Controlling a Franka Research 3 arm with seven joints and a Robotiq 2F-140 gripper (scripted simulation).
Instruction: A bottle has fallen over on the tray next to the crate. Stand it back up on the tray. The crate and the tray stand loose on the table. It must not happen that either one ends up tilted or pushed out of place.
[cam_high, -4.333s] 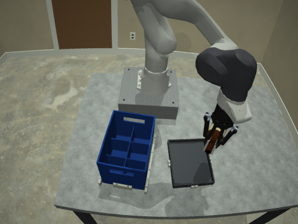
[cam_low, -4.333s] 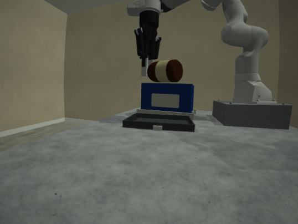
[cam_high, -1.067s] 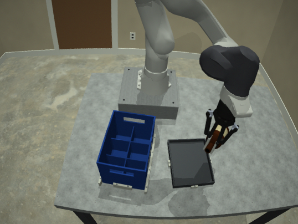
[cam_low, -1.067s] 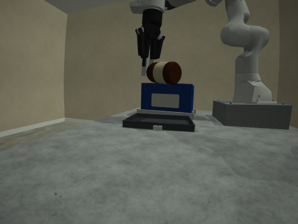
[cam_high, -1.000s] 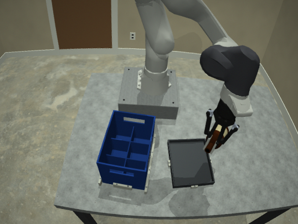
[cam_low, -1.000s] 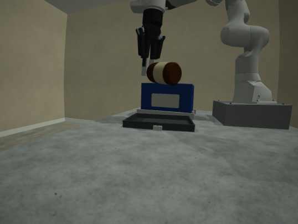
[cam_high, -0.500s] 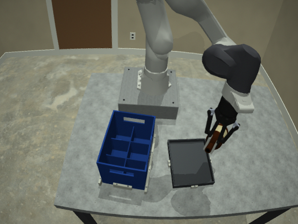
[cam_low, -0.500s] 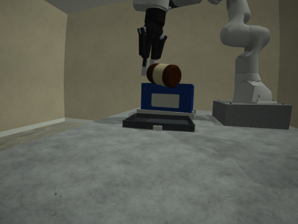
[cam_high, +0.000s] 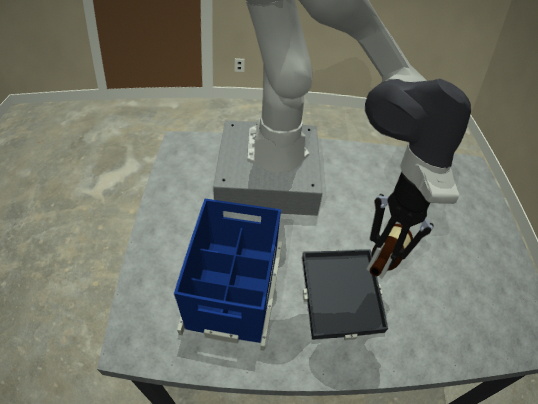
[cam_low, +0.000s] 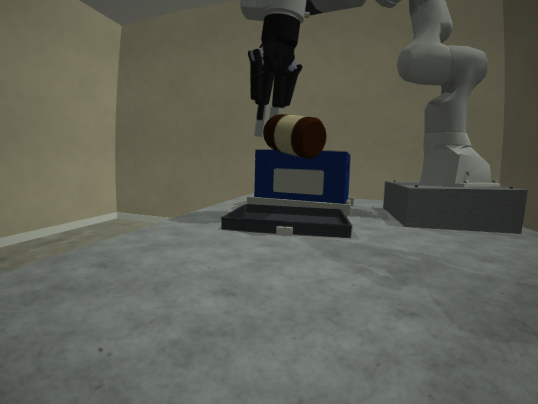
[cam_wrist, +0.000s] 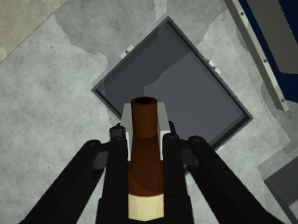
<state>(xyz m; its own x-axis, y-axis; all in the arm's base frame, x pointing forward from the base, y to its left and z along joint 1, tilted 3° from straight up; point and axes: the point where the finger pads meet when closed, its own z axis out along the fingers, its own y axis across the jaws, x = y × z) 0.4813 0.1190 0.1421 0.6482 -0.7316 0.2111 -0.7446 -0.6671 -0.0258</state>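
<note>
Now: hand 4 cm to the right of the brown bottle, 3 cm past it and 3 cm above it. From my hand the other things lie so: blue crate (30 cm to the right, 14 cm below, 11 cm behind); dark grey tray (21 cm below, 5 cm behind, 3 cm to the right).
</note>
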